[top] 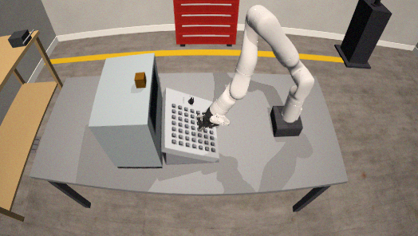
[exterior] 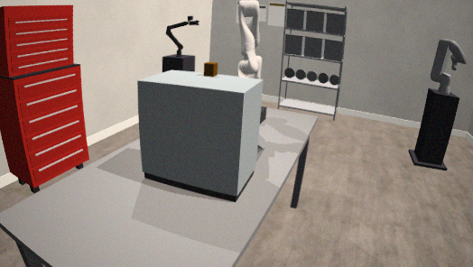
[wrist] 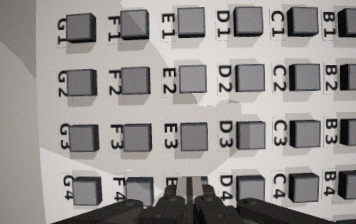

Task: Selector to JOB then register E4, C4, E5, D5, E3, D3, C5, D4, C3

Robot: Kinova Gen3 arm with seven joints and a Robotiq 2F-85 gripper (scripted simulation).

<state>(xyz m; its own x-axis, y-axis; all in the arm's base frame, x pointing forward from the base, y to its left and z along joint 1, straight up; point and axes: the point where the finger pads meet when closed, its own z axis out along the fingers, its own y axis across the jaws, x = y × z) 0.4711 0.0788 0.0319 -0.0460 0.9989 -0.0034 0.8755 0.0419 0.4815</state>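
Right now my hand is 40 mm short of the key D4. The rest, counted from my hand: key C4: 70 mm ahead, 20 mm above; keypad: 70 mm ahead, 40 mm to the right, 40 mm below; key: 70 mm ahead, 40 mm to the left, 20 mm above.
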